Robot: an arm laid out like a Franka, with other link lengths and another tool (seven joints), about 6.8 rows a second.
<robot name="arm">
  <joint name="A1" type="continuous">
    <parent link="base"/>
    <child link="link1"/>
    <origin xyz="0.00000 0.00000 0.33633" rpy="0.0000 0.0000 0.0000"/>
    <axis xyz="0 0 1"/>
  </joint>
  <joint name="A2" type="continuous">
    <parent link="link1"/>
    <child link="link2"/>
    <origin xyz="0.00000 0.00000 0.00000" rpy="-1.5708 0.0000 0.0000"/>
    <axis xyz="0 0 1"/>
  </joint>
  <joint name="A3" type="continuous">
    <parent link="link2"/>
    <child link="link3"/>
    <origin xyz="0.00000 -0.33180 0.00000" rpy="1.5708 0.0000 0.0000"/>
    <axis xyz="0 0 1"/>
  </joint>
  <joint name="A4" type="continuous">
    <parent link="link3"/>
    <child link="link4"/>
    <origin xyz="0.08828 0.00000 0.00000" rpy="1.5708 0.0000 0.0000"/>
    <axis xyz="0 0 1"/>
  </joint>
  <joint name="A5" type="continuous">
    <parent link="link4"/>
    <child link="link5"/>
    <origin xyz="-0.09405 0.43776 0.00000" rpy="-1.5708 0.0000 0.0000"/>
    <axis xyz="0 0 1"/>
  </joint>
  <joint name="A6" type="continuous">
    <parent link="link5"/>
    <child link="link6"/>
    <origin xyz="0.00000 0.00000 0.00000" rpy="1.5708 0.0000 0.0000"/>
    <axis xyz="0 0 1"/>
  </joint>
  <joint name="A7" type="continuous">
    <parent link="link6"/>
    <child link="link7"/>
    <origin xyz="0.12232 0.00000 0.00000" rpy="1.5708 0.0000 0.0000"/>
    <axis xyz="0 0 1"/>
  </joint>
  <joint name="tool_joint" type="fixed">
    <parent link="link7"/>
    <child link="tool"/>
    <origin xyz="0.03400 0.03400 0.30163" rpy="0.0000 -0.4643 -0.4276"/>
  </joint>
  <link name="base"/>
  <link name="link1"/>
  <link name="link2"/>
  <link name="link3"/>
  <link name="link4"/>
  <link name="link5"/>
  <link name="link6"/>
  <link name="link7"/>
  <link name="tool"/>
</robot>
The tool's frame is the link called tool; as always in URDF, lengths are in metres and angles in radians. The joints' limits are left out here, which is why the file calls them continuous.
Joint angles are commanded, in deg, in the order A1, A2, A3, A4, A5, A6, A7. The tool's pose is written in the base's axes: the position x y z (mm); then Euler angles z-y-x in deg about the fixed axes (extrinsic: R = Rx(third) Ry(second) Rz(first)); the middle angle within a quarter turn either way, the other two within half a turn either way. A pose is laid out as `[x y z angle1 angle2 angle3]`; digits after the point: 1 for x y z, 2 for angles.
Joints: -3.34 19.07 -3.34 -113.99 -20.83 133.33 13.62
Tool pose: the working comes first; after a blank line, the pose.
Where each joint sits with the arm in this pose, in the base's axes (m; each line is computed from the numbers above, not from the rounded line before):
A1: 0.0000 0.0000 0.3363
A2: 0.0000 0.0000 0.3363
A3: 0.1082 -0.0063 0.6499
A4: 0.1911 -0.0163 0.6211
A5: 0.5723 -0.0641 0.3912
A6: 0.5723 -0.0641 0.3912
A7: 0.6935 -0.0480 0.3873
the tool: 0.7257 -0.1680 0.1083

[725.7 -168.0 108.3 -20.66 -24.75 154.68]
